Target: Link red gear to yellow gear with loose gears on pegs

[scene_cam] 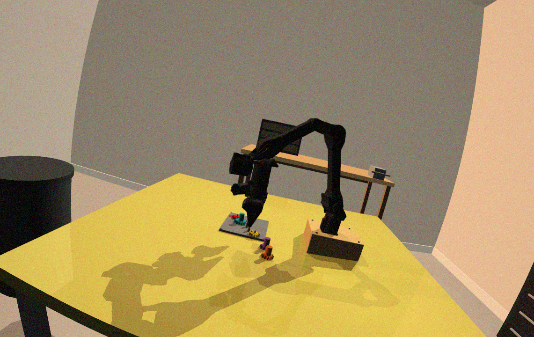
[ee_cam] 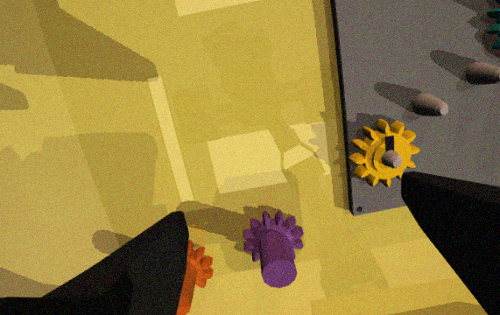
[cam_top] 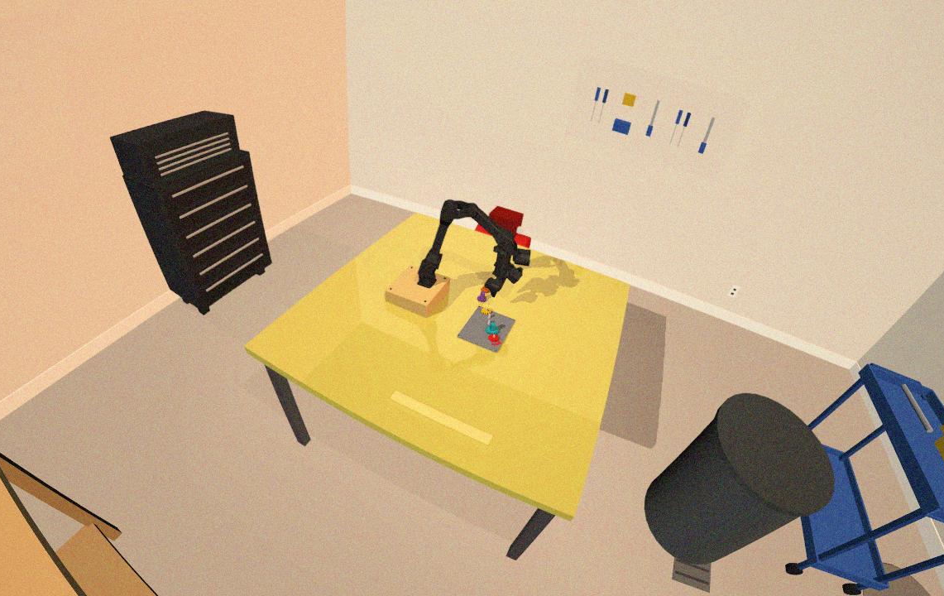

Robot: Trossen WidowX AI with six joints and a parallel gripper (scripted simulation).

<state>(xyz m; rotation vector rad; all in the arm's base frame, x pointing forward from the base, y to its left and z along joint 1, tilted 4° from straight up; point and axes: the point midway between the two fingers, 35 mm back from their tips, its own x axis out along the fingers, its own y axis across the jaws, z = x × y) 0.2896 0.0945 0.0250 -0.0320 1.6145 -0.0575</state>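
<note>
Right now the orange gear is 80 mm to the left of my gripper tip, 80 mm behind it and 60 mm below it. The rest, counted from my gripper tip: purple gear 70 mm behind, 60 mm below, 10 mm to the left; then grey board 150 mm to the right, 70 mm below, 30 mm ahead; then yellow gear 60 mm to the right, 60 mm below, 20 mm behind.
</note>
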